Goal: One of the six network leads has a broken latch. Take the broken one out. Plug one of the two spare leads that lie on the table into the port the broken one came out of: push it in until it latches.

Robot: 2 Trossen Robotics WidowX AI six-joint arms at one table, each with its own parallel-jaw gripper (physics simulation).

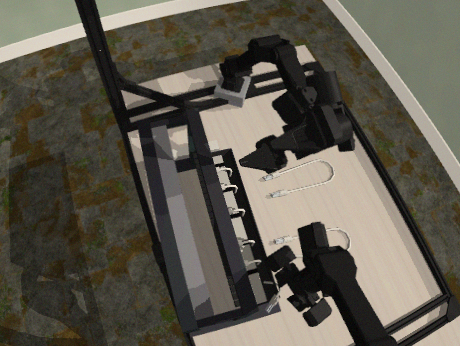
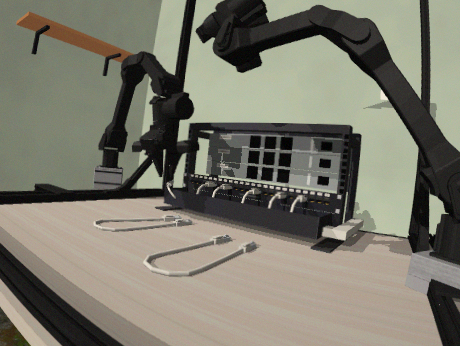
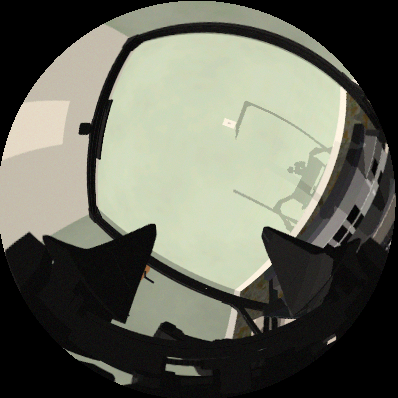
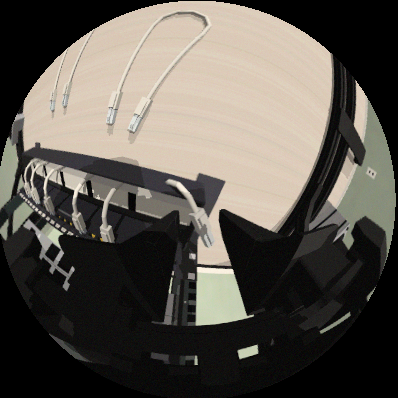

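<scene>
A black patch-panel rack stands at the table's edge. Several pale leads are plugged along its front, such as one lead. One more pale lead hangs at the rack's end post with its plug free of the ports. My right gripper is partly open, with that plug just ahead of its fingertips and not gripped. My left gripper is wide open, empty and high above the table. Two spare leads lie on the table: one spare and the other spare.
A small pale block lies at the rack's far end. A black frame post rises behind the rack. The left arm's grey base sits at the table's far end.
</scene>
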